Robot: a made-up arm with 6 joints. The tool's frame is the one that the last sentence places. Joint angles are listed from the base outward.
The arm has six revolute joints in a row. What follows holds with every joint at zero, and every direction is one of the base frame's.
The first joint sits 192 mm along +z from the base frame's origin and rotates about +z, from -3.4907 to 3.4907 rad.
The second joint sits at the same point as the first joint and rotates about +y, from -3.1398 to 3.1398 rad.
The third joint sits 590 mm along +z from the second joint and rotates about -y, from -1.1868 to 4.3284 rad.
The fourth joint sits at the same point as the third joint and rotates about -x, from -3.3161 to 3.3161 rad.
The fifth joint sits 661 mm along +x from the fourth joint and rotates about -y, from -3.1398 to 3.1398 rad.
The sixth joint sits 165 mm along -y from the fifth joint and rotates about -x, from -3.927 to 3.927 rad.
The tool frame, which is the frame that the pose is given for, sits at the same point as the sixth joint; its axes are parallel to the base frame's.
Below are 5 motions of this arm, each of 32 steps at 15 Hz.
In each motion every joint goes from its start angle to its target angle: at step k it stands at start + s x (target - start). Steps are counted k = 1, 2, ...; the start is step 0. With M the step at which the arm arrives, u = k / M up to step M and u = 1 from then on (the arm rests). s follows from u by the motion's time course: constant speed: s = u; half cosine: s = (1 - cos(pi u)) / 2; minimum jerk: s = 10 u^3 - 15 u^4 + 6 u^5.
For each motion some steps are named. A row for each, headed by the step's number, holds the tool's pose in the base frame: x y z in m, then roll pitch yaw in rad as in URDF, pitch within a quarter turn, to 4 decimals.
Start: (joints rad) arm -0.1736 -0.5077 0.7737 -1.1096 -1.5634 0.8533
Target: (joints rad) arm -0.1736 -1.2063 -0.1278 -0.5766 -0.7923 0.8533
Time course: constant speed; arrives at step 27
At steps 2, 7, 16, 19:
2: 0.0091 -0.0820 1.2793 -0.5863 0.0822 0.8989
7: -0.0407 -0.0874 1.2245 -0.5727 -0.0088 0.7672
16: -0.1173 -0.0969 1.1081 -0.5615 -0.1618 0.5286
19: -0.1383 -0.1001 1.0650 -0.5621 -0.2112 0.4505

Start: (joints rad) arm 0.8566 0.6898 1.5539 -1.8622 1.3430 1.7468
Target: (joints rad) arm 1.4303 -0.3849 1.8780 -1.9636 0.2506 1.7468
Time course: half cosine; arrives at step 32
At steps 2, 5, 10, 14, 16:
2: 0.5592 0.7254 1.0584 0.7363 -0.0026 -0.3337
5: 0.5035 0.6991 1.1142 0.8003 -0.0699 -0.2720
10: 0.3212 0.5752 1.2724 0.9984 -0.3175 -0.1185
14: 0.1379 0.3785 1.3944 1.2284 -0.6137 -0.0515
16: 0.0532 0.2503 1.4350 1.3852 -0.7715 -0.0785

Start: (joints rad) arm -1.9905 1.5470 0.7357 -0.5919 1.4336 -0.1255
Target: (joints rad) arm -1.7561 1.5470 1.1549 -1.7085 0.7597 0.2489
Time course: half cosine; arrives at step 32
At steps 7, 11, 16, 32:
7: -0.4948 -0.8689 -0.3296 0.6242 -0.3948 -2.7351
11: -0.4523 -0.9121 -0.3178 0.6872 -0.2623 -2.7966
16: -0.3770 -0.9818 -0.2923 0.7912 -0.0410 -2.8223
32: -0.1874 -1.1229 -0.1976 1.1370 0.3730 -2.5782

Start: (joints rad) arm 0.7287 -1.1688 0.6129 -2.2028 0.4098 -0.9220
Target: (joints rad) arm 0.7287 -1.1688 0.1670 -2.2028 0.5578 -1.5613
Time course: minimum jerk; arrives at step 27
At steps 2, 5, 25, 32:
2: -0.4753 -0.2936 1.0971 -1.6741 -1.2405 -0.7184
5: -0.4655 -0.2849 1.0971 -1.7137 -1.2318 -0.6537
25: -0.2593 -0.1008 1.0351 -1.8704 -0.8533 0.0225
32: -0.2586 -0.1001 1.0347 -1.8695 -0.8515 0.0234

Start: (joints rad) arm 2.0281 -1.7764 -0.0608 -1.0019 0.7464 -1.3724
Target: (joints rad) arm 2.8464 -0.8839 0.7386 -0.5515 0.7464 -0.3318
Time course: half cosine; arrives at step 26
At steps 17, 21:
17: 0.4814 -0.1236 1.1145 -2.4653 -0.7633 0.1107
21: 0.4524 -0.0275 1.1943 -2.6710 -0.7741 0.1902

